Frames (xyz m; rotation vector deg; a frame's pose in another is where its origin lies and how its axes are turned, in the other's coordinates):
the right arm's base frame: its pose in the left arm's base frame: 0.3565 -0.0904 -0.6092 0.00 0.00 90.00
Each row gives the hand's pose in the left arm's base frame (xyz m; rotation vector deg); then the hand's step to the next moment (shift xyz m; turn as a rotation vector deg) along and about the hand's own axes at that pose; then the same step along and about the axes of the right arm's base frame.
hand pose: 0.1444 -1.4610 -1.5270 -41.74 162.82 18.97
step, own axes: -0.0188 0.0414 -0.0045 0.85 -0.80 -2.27
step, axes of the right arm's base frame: 0.0427 0.0047 0.0157 -1.66 0.63 1.84
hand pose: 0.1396 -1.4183 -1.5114 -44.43 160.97 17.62
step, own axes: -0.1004 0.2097 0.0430 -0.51 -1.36 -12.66
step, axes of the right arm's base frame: 0.2352 0.0193 0.0147 -4.12 0.71 12.04
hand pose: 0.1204 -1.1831 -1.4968 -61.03 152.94 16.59
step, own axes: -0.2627 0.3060 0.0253 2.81 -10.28 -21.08
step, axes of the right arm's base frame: 0.3946 0.0249 0.0834 -14.93 -1.84 18.21
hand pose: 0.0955 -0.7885 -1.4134 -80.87 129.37 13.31
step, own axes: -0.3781 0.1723 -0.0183 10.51 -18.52 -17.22
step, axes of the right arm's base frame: 0.3763 0.0198 0.1760 -23.44 -7.45 12.04
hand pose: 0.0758 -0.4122 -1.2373 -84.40 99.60 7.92
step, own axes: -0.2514 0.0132 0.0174 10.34 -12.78 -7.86
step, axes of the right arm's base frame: 0.2066 0.0113 0.1445 -16.27 -7.31 3.73
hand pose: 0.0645 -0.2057 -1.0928 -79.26 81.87 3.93
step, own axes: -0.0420 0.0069 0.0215 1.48 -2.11 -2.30
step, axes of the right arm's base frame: 0.0448 0.0031 0.0161 -3.21 -0.52 1.18
